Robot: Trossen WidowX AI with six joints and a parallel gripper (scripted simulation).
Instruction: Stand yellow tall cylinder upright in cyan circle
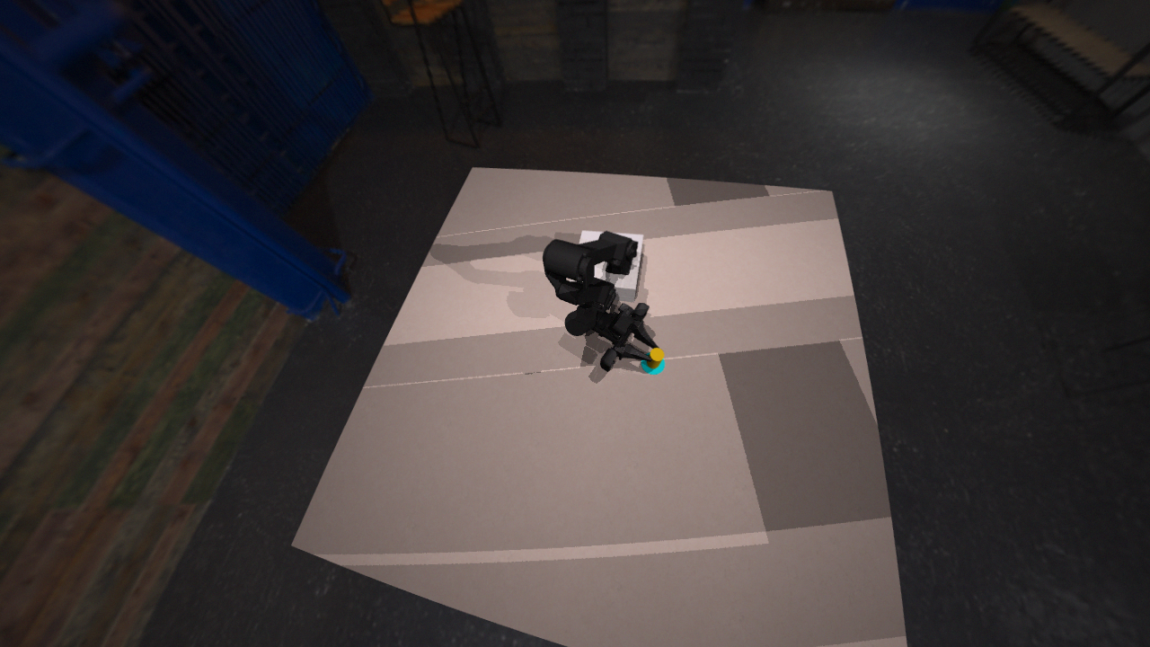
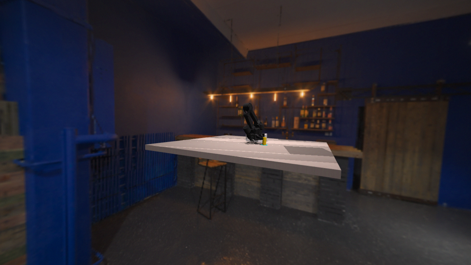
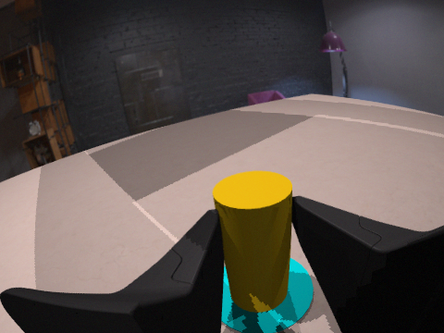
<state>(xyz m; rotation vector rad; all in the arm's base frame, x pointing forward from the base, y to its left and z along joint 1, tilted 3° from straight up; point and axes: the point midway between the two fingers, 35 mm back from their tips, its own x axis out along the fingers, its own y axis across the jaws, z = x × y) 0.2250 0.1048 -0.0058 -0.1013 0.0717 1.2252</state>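
Right now my gripper tip is 2 cm above the yellow tall cylinder. Also, from my gripper tip: cyan circle (6 cm below).
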